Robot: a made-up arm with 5 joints.
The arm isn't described. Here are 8 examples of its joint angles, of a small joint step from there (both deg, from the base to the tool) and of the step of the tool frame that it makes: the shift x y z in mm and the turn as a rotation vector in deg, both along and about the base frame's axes.
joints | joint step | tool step
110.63 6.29 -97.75 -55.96 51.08 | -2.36 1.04 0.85 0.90 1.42 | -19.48 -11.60 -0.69 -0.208 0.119 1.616
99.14 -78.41 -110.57 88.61 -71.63 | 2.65 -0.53 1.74 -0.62 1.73 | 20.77 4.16 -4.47 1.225 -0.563 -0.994
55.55 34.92 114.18 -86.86 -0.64 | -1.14 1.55 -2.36 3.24 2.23 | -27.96 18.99 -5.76 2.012 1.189 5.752
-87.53 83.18 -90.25 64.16 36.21 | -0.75 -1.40 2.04 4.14 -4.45 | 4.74 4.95 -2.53 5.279 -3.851 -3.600
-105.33 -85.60 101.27 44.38 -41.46 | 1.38 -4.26 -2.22 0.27 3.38 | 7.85 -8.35 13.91 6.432 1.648 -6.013
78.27 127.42 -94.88 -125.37 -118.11 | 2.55 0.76 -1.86 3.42 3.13 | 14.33 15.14 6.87 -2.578 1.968 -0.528
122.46 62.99 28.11 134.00 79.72 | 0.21 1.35 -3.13 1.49 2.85 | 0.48 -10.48 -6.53 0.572 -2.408 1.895
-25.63 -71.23 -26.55 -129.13 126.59 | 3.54 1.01 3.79 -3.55 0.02 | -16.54 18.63 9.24 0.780 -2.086 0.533
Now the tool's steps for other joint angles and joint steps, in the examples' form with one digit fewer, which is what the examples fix.
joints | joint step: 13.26 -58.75 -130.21 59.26 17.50 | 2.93 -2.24 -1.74 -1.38 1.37
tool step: 22.1 19.7 -14.4 -1.53 -0.06 -4.92
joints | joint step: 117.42 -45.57 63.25 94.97 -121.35 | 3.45 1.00 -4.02 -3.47 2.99
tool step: 40.5 65.2 6.8 -2.10 2.98 -7.31
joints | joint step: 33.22 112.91 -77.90 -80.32 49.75 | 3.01 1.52 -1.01 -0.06 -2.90
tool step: -25.4 24.5 -14.1 3.10 3.09 -2.78
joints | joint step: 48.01 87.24 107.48 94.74 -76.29 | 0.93 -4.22 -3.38 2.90 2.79
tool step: 14.2 -24.3 -23.0 -4.58 -6.41 2.31
